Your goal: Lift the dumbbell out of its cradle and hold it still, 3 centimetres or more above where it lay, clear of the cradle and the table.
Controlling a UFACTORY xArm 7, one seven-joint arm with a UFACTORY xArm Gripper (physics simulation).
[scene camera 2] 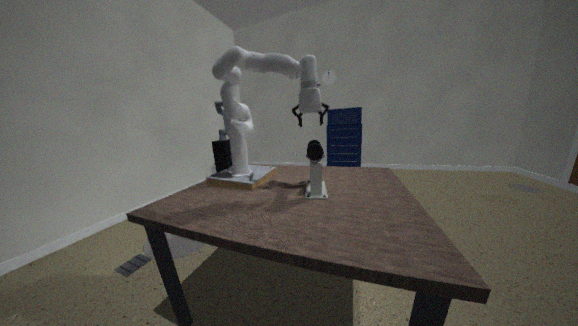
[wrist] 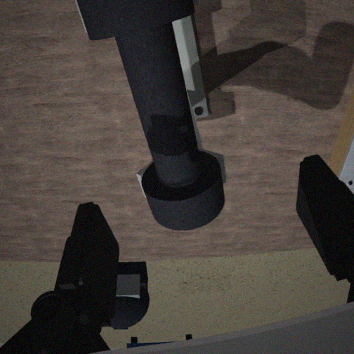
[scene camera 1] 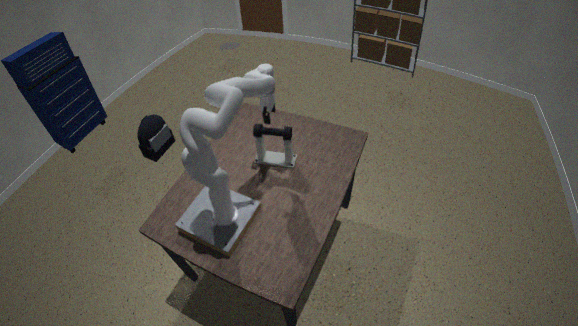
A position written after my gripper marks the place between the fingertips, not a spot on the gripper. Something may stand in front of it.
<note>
In view: my gripper [scene camera 2: 310, 126], a black dumbbell [wrist: 183, 186] and a white cradle [scene camera 1: 287, 159].
My gripper is seen too in the wrist view [wrist: 202, 204].
</note>
